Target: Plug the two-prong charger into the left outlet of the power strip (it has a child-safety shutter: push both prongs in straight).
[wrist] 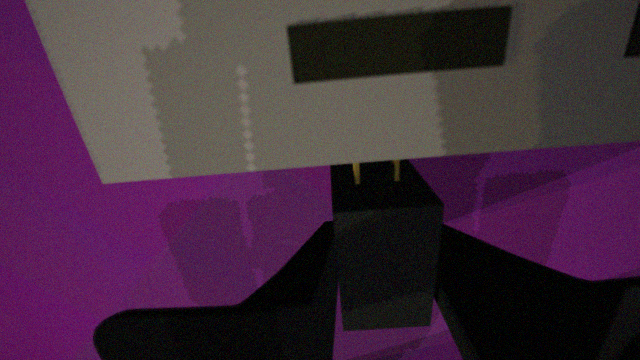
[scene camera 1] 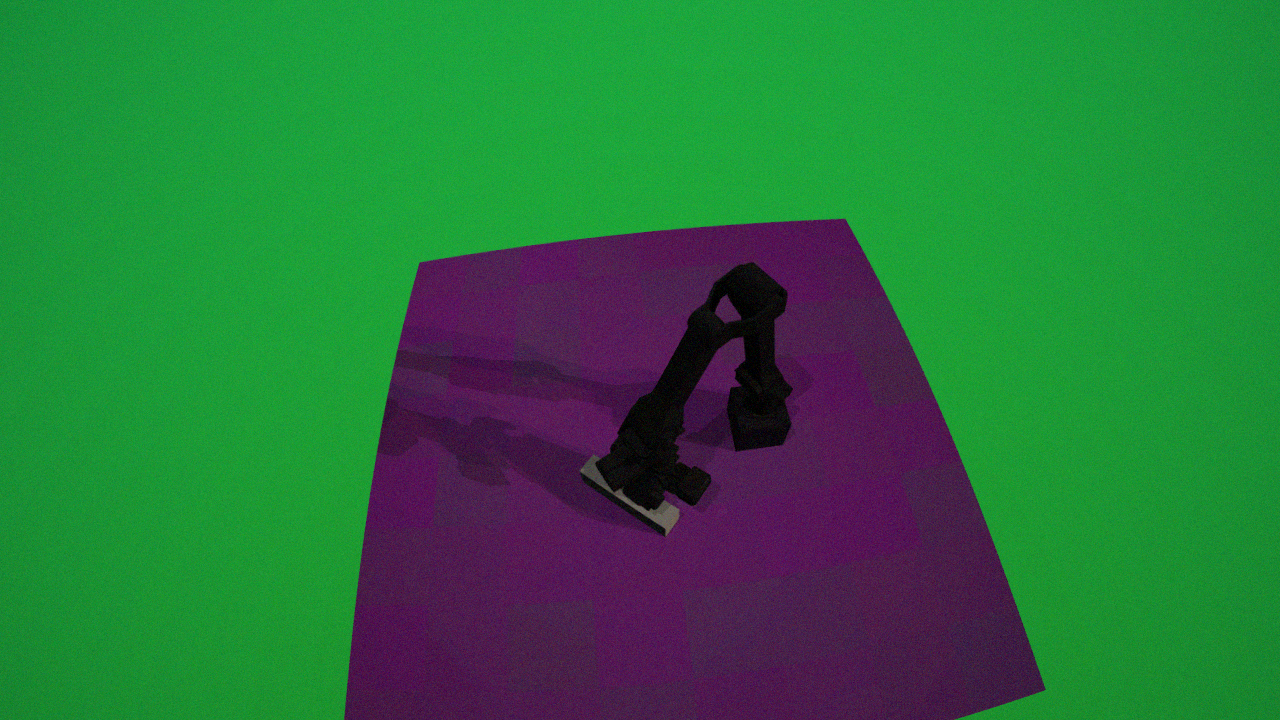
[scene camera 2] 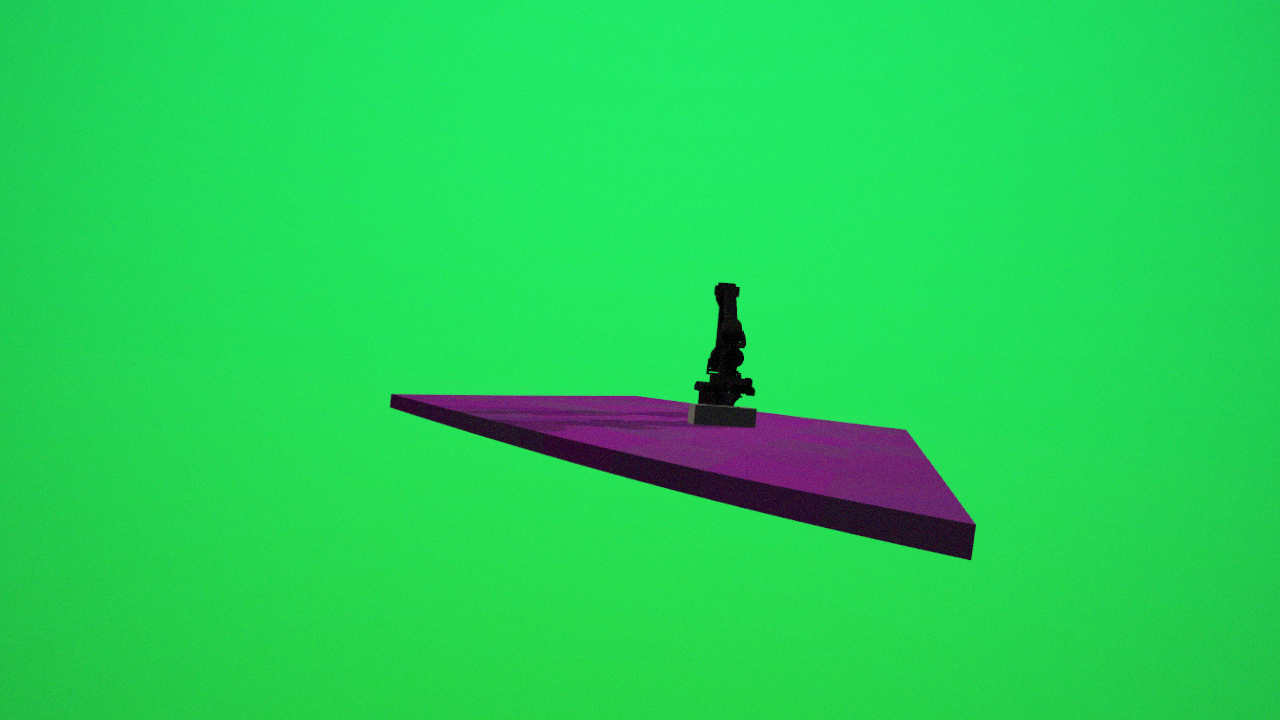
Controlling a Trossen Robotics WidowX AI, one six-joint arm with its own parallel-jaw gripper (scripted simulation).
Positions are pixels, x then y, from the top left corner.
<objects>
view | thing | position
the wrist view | my gripper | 372,228
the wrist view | two-prong charger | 387,220
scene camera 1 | my gripper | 662,480
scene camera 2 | my gripper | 721,416
</objects>
